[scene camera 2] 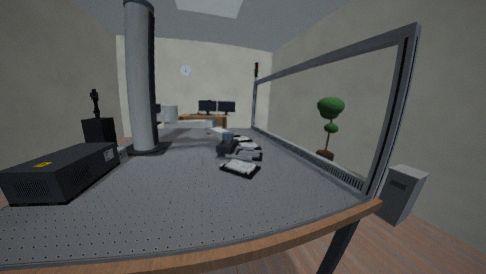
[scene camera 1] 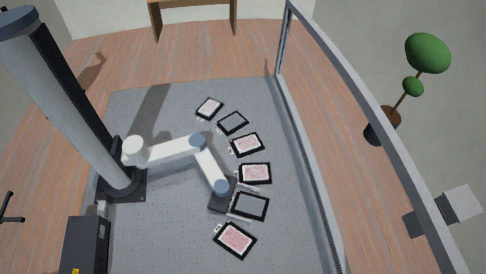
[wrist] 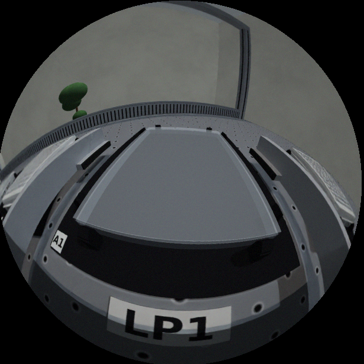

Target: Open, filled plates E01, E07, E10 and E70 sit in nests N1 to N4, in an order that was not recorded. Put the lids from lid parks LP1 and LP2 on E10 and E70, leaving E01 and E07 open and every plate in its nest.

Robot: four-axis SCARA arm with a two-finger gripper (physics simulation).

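Seen in the pictures: gripper, between the fingertips: (scene camera 2: 253,153) (scene camera 1: 255,205); arm's base, origin of its link: (scene camera 2: 146,149) (scene camera 1: 122,178).
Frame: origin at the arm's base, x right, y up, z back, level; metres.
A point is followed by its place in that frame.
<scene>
A clear grey lid (scene camera 1: 250,205) @(x 0.223, y 0.031, z -0.662 m) (scene camera 2: 245,155) @(x 0.241, y 0.028, z -0.634 m) (wrist: 180,185) lies flat in lid park LP1. My gripper (scene camera 1: 254,205) @(x 0.228, y 0.035, z -0.687 m) (wrist: 179,132) is open and empty, low over LP1, with one finger on each side of the lid and a gap to both its edges. Open plate E70 (scene camera 1: 235,239) @(x 0.377, y 0.039, z -0.569 m) (scene camera 2: 240,167) @(x 0.406, y 0.039, z -0.559 m) (wrist: 325,180) sits in nest N4, to the right in the wrist view. Another open plate (scene camera 1: 255,173) @(x 0.062, y 0.038, z -0.714 m) (wrist: 40,160) sits in N3, to the left. Farther along are two open plates (scene camera 1: 246,144) @(x -0.117, y 0.039, z -0.698 m) (scene camera 1: 209,108) @(x -0.411, y 0.035, z -0.516 m), with the second lid (scene camera 1: 232,122) @(x -0.286, y 0.030, z -0.643 m) in its park between them. Their names are unreadable.
The nests and parks form an arc on the perforated table (scene camera 1: 165,225) @(x 0.276, y 0.013, z -0.253 m) (scene camera 2: 175,210) @(x 0.600, y 0.013, z -0.311 m). The arm's column (scene camera 1: 65,105) @(x 0.054, y 0.612, z -0.052 m) (scene camera 2: 140,75) @(x 0.068, y 0.470, z -0.033 m) stands left of them. A framed guard (scene camera 1: 300,135) @(x -0.125, y 0.060, z -1.007 m) (scene camera 2: 320,165) @(x 0.450, y 0.024, z -1.005 m) runs along the right side. A dark box (scene camera 1: 85,245) @(x 0.386, y 0.127, z 0.087 m) (scene camera 2: 60,170) @(x 0.532, y 0.122, z 0.035 m) stands near the column.
</scene>
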